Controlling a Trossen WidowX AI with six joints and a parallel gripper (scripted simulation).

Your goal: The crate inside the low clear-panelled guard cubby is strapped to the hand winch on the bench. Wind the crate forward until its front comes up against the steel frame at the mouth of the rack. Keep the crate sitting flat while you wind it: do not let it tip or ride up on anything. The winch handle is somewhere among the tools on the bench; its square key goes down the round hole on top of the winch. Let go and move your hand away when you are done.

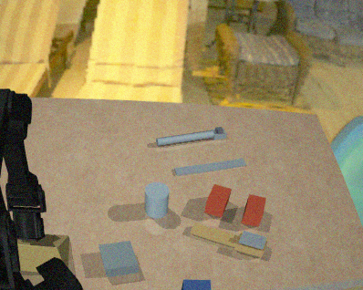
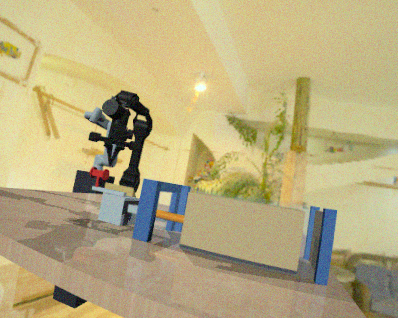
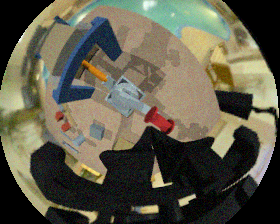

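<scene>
The red spool-shaped piece lies 30 mm behind my gripper tip, 10 mm to the right of it and 50 mm below it. The rest, counted from my gripper tip: winch handle (10 mm ahead, 10 mm to the right, 80 mm below); then grey winch (60 mm ahead, 10 mm to the right, 150 mm below); then blue frame (230 mm ahead, 20 mm to the right, 80 mm below).
</scene>
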